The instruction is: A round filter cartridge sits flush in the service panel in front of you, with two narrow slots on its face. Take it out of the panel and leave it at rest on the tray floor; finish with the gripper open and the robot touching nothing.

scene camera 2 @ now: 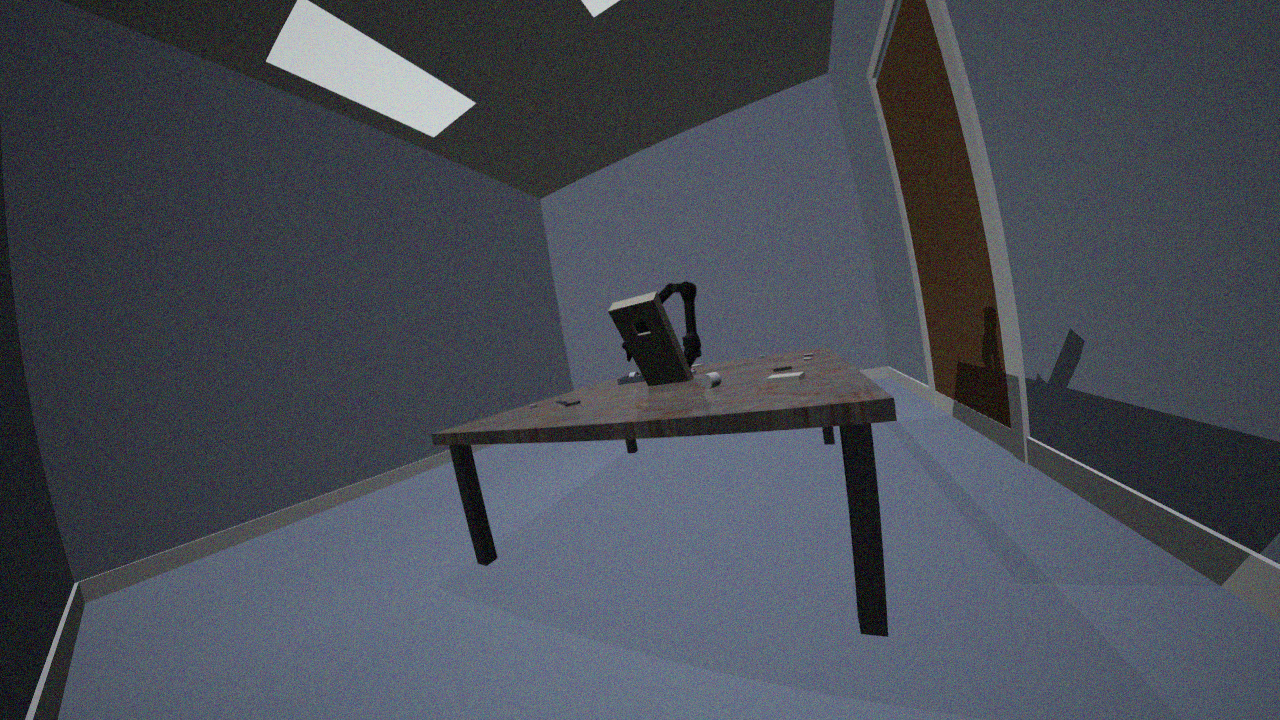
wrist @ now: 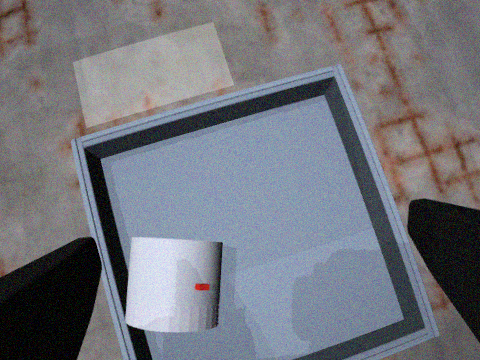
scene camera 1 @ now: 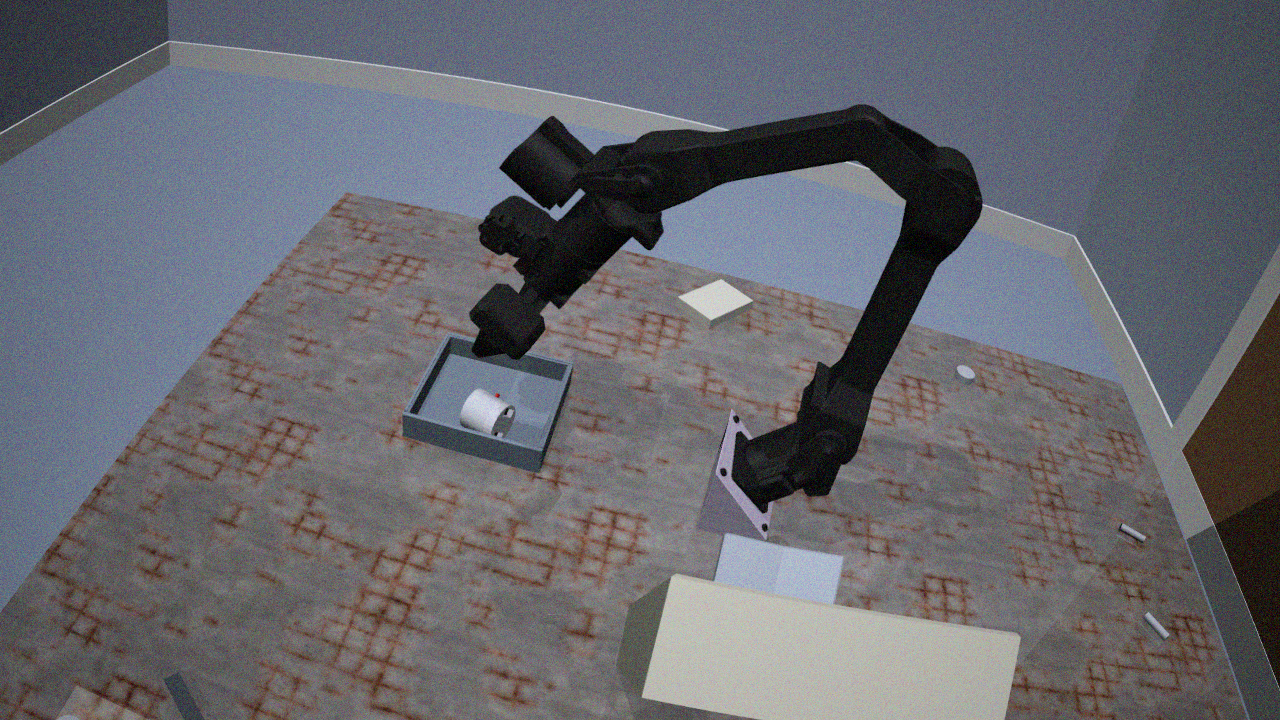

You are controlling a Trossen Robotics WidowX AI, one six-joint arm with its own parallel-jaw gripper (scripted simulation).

Scene:
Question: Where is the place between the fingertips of my gripper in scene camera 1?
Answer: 496,329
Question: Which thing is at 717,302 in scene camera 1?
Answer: A white flat pad.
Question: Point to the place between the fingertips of my gripper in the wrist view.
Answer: At 256,234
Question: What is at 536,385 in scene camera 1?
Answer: A tray.

